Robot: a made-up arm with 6 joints.
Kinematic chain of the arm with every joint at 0, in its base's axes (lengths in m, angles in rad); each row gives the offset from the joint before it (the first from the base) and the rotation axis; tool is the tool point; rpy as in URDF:
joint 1: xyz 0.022 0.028 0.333 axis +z
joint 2: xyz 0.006 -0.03 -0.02 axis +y
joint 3: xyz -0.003 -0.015 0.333 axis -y
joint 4: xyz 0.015 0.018 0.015 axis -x
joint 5: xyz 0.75 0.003 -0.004 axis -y
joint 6: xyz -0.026 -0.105 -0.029 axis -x
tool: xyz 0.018 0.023 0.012 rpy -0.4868 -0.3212 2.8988
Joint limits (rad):
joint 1: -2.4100..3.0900
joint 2: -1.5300..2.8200
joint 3: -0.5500..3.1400
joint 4: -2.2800..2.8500
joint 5: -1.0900..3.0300
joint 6: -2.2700..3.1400
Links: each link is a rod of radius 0.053 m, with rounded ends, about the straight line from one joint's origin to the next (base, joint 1, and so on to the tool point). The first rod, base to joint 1, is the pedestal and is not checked.
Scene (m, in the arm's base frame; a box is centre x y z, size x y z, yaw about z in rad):
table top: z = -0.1
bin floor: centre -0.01 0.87 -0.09 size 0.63 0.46 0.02 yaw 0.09
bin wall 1: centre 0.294 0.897 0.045 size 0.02 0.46 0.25 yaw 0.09
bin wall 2: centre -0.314 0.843 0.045 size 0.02 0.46 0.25 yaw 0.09
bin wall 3: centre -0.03 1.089 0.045 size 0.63 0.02 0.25 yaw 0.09
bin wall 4: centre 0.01 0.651 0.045 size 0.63 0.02 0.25 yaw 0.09
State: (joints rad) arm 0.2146 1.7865 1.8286 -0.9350 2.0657 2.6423
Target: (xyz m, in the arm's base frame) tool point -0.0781 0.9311 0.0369
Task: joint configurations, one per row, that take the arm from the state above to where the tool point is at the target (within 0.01 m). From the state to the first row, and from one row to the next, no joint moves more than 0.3 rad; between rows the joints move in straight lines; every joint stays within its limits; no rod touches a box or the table.
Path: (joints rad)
1: 0.4733 1.5645 1.5547 -0.9877 2.0724 2.6707
2: 0.7319 1.3424 1.2808 -1.0405 2.0791 2.6990
3: 0.9906 1.1204 1.0069 -1.0932 2.0859 2.7274
4: 1.2492 0.8984 0.7330 -1.1459 2.0926 2.7558
5: 1.5079 0.6764 0.4591 -1.1987 2.0993 2.7841
6: 1.7665 0.4543 0.1852 -1.2514 2.1060 2.8125
7: 1.7668 0.6574 0.2542 -1.2446 2.0943 2.7998
8: 1.7671 0.8604 0.3232 -1.2378 2.0825 2.7871

